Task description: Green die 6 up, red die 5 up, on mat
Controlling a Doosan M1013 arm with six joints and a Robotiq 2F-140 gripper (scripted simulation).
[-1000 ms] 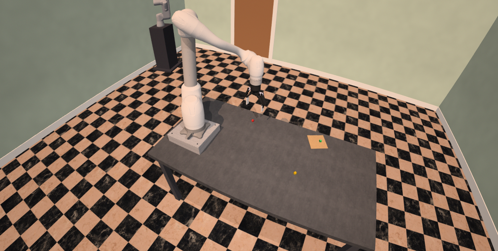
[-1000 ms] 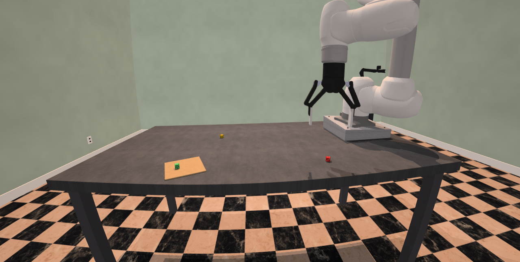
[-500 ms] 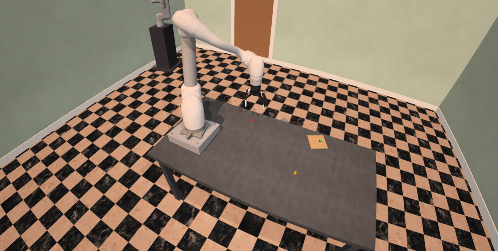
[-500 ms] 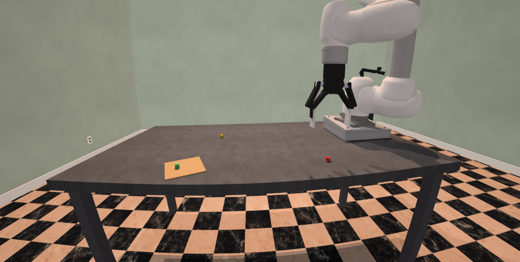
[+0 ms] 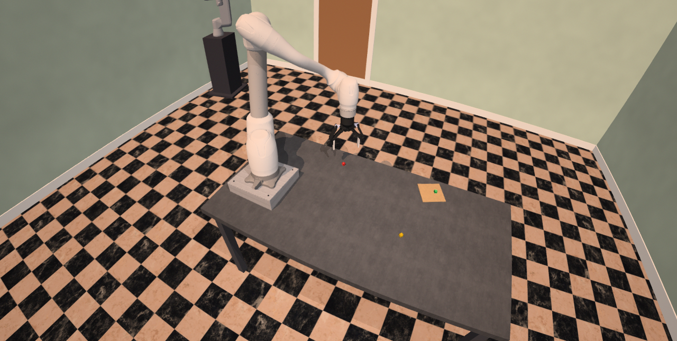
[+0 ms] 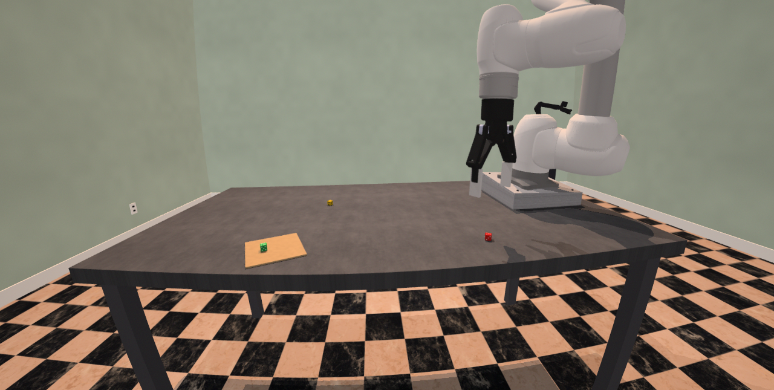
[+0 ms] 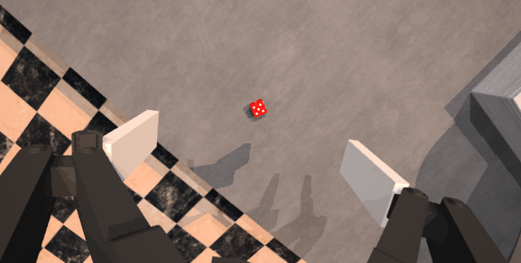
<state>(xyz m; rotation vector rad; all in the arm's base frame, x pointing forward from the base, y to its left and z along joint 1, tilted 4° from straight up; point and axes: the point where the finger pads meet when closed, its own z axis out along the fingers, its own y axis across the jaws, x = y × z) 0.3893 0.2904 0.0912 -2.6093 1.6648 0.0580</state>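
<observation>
The red die is 1 cm behind my hand, 1 cm to the right of it and 14 cm below it. Also, from my hand: yellow die 40 cm ahead, 44 cm to the right, 14 cm below; then orange mat 55 cm ahead, 9 cm to the right, 14 cm below; then green die 57 cm ahead, 9 cm to the right, 13 cm below.
</observation>
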